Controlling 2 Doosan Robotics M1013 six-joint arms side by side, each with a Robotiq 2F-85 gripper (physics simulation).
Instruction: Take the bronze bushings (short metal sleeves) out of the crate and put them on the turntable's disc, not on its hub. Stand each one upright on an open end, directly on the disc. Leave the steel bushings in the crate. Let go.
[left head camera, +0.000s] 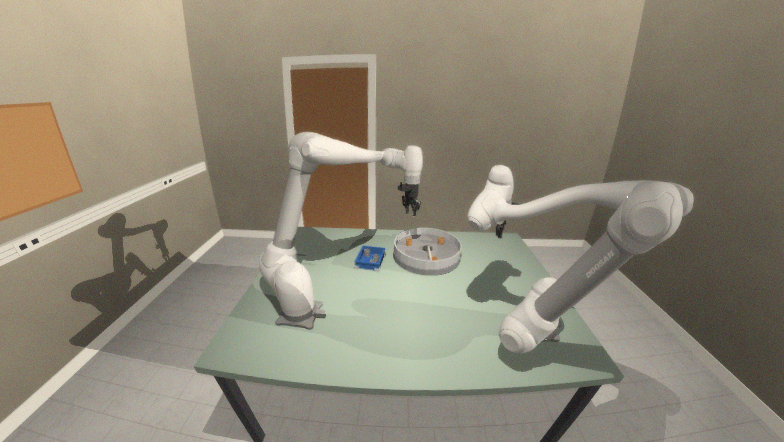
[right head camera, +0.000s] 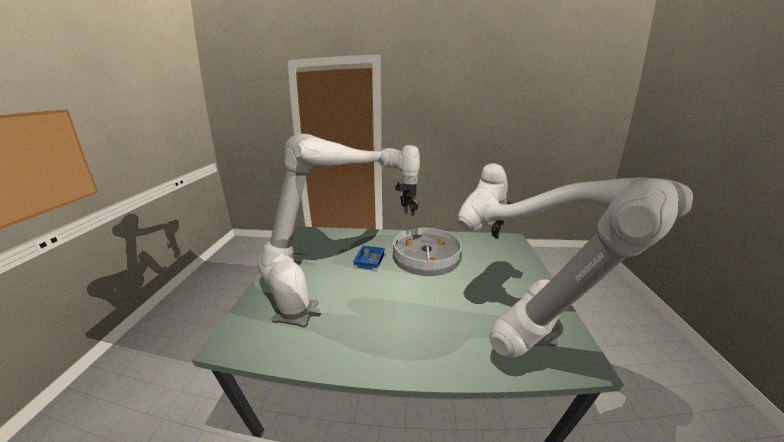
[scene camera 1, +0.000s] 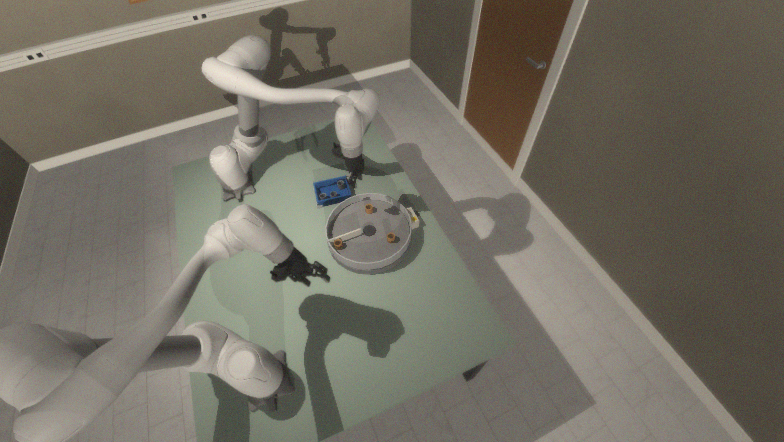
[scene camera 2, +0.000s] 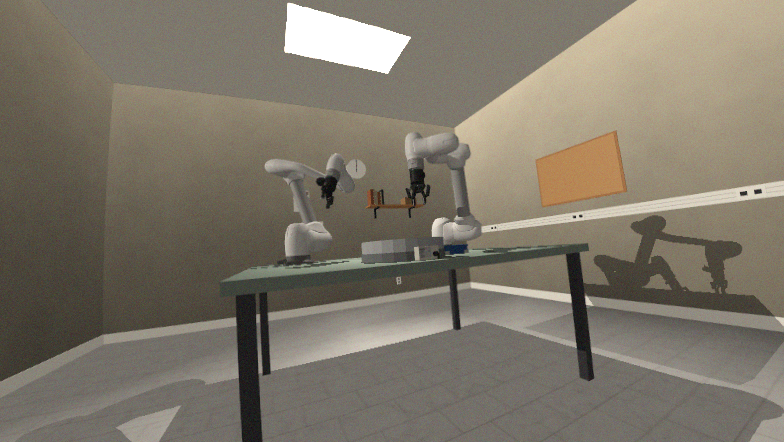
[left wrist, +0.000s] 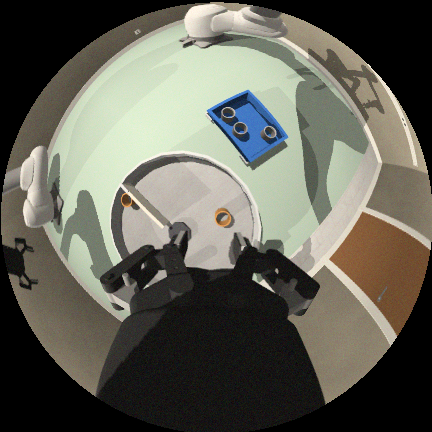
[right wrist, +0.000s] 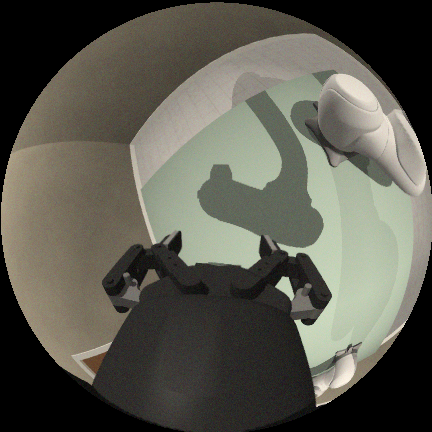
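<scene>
Three bronze bushings stand upright, apart, on the turntable's grey disc (scene camera 1: 351, 219) (left wrist: 180, 175): one bushing (scene camera 1: 368, 209) (left head camera: 409, 242) nearest the crate, another bushing (scene camera 1: 390, 238) (left head camera: 440, 241), and a third bushing (scene camera 1: 337, 245) (left head camera: 433, 258) beside the white bar, off the dark hub (scene camera 1: 369, 230). In the blue crate (left wrist: 257, 117) (scene camera 1: 315, 193) stand three grey steel bushings (left wrist: 228, 120) (left wrist: 240, 135) (left wrist: 264, 135). My left gripper (left wrist: 209, 239) (left head camera: 410, 213) is open and empty, high above the disc. My right gripper (right wrist: 220, 241) (scene camera 1: 318, 280) is open and empty, above the table at the turntable's lower left in scene camera 1.
A raised wall (scene camera 1: 370, 266) rings the disc. The white bar (scene camera 1: 348, 236) reaches from near the hub to this wall. A small white box (scene camera 1: 413, 218) sits on the turntable's outer side. The crate stands close beside the turntable on the green table (left head camera: 395, 340).
</scene>
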